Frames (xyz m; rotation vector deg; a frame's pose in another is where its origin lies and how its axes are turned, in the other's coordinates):
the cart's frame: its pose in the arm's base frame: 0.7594 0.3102 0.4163 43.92 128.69 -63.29
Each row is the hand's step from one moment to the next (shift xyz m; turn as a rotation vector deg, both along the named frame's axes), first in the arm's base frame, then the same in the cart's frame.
Working: the arm's base frame: its pose in the cart's frame: 0.7308 -0.4536 0.3263 -43.92 -128.69 63.29

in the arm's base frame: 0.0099 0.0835 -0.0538 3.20 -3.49 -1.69
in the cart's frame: 0.0500 0.0776 -0.0380 -2.04 1.30 4.41
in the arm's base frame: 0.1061 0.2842 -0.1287 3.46 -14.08 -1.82
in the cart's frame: 0.0833 0.2845 -0.1439 -4.87 -3.83 13.23
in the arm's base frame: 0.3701 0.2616 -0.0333 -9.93 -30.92 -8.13
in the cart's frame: -0.1719 0.4021 -0.1238 4.40 -18.15 27.78
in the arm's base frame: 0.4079 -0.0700 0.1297 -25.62 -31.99 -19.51
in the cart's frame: -0.3915 0.1732 0.0694 22.71 -23.34 31.62
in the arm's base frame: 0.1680 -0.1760 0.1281 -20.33 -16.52 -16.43
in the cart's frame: -0.2485 -0.0429 0.1097 20.93 -13.52 18.31
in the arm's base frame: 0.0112 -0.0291 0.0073 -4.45 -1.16 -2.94
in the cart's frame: -0.0202 -0.0110 0.0223 4.78 -2.06 1.64
